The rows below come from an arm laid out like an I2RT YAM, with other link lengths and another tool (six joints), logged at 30 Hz.
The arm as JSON. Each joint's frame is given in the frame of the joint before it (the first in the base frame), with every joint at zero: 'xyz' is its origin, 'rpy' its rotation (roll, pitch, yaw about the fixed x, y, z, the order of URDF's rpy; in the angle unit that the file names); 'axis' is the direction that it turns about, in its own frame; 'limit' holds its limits. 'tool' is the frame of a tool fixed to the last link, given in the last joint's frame.
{
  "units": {
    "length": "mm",
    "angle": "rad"
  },
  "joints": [
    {
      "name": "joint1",
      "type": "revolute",
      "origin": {
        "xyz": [
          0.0,
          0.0,
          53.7
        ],
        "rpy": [
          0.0,
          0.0,
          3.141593
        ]
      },
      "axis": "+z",
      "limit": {
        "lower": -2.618,
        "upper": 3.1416
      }
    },
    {
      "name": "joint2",
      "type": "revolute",
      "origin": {
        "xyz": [
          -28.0,
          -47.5,
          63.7
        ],
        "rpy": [
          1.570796,
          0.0,
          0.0
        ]
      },
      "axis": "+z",
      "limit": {
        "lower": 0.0,
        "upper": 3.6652
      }
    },
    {
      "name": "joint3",
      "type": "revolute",
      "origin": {
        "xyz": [
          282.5,
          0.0,
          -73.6
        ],
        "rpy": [
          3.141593,
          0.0,
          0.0
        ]
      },
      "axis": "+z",
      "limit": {
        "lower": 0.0,
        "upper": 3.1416
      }
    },
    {
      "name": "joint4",
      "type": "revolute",
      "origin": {
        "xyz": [
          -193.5,
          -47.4,
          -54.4
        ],
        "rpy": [
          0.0,
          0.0,
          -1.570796
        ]
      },
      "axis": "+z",
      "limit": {
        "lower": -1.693,
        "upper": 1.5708
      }
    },
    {
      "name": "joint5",
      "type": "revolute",
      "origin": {
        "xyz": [
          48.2,
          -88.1,
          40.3
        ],
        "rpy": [
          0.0,
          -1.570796,
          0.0
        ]
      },
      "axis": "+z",
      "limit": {
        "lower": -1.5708,
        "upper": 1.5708
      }
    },
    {
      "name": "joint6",
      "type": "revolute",
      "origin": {
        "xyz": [
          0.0,
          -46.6,
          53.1
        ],
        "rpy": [
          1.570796,
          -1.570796,
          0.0
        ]
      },
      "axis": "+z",
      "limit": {
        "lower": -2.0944,
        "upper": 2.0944
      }
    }
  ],
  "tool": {
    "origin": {
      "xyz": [
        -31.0,
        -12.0,
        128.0
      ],
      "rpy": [
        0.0,
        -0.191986,
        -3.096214
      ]
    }
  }
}
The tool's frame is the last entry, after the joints.
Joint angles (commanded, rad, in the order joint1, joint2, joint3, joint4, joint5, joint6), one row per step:
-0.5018, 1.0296, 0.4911, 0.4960, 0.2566, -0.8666
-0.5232, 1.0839, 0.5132, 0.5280, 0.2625, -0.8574
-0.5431, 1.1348, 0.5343, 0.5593, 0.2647, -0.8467
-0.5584, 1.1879, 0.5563, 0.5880, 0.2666, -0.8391
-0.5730, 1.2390, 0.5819, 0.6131, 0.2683, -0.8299
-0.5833, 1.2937, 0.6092, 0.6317, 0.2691, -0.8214
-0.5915, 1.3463, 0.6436, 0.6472, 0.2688, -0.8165
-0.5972, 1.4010, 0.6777, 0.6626, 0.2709, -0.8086
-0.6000, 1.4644, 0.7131, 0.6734, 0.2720, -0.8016
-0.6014, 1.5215, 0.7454, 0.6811, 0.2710, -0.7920
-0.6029, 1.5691, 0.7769, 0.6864, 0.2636, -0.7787
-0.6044, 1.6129, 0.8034, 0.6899, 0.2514, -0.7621
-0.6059, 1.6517, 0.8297, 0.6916, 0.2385, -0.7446
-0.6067, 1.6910, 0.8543, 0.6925, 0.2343, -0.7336
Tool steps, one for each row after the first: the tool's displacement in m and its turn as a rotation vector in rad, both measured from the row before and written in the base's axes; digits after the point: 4 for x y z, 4 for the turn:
0.0047, -0.0125, 0.0015, 0.0065, -0.0061, -0.0277
0.0046, -0.0116, 0.0014, 0.0066, -0.0089, -0.0225
0.0060, -0.0108, -0.0003, 0.0064, -0.0034, -0.0175
0.0059, -0.0108, 0.0004, 0.0063, -0.0064, -0.0167
0.0077, -0.0102, -0.0025, 0.0104, 0.0010, -0.0115
0.0085, -0.0097, -0.0002, 0.0047, -0.0015, -0.0082
0.0091, -0.0097, -0.0019, 0.0079, -0.0016, -0.0082
0.0115, -0.0098, -0.0068, 0.0141, 0.0089, -0.0044
0.0108, -0.0083, -0.0074, 0.0159, 0.0067, -0.0012
0.0099, -0.0066, -0.0051, 0.0153, -0.0016, 0.0046
0.0093, -0.0053, -0.0066, 0.0197, -0.0020, 0.0088
0.0086, -0.0047, -0.0054, 0.0189, -0.0051, 0.0092
0.0077, -0.0053, -0.0070, 0.0156, 0.0029, 0.0019

